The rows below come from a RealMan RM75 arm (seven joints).
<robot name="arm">
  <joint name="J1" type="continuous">
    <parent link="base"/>
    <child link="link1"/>
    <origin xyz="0 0 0.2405"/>
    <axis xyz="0 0 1"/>
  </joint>
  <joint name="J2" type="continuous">
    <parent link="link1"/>
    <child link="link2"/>
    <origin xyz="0 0 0"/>
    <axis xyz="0 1 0"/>
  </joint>
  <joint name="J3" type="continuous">
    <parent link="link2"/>
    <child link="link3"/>
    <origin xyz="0 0 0.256"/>
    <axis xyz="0 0 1"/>
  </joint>
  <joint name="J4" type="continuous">
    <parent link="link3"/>
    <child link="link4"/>
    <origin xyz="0 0 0"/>
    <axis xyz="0 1 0"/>
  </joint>
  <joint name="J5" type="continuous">
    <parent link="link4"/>
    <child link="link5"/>
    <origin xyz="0 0 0.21"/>
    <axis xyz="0 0 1"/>
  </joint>
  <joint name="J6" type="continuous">
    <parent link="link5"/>
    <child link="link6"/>
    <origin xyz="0 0 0"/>
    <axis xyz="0 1 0"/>
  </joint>
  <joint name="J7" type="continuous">
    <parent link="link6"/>
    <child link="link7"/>
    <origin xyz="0 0 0.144"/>
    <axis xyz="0 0 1"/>
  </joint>
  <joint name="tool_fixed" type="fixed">
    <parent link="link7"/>
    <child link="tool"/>
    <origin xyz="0 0 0"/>
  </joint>
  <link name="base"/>
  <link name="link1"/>
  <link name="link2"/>
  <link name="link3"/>
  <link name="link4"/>
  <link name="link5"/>
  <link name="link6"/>
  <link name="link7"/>
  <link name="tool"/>
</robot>
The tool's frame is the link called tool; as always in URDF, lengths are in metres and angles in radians. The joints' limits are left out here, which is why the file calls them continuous.
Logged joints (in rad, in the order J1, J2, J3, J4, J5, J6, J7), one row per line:
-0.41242, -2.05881, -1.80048, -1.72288, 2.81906, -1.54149, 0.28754
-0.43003, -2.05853, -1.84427, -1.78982, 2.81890, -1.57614, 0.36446
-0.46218, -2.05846, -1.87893, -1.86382, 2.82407, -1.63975, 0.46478
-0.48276, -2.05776, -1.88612, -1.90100, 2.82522, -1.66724, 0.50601
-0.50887, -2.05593, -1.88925, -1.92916, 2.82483, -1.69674, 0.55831
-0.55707, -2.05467, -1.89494, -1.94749, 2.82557, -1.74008, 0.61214
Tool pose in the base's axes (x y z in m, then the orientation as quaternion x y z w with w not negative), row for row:
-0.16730, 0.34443, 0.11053, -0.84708, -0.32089, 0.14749, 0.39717
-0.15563, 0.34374, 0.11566, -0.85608, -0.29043, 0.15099, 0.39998
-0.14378, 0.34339, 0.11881, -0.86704, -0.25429, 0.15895, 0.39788
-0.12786, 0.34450, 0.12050, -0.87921, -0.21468, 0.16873, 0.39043
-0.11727, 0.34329, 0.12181, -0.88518, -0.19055, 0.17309, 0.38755
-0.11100, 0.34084, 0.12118, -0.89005, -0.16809, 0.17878, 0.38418
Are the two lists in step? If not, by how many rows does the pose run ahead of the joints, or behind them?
The pose runs 2 rows ahead of the joints: the pose in row i belongs to the joints in row i + 2.
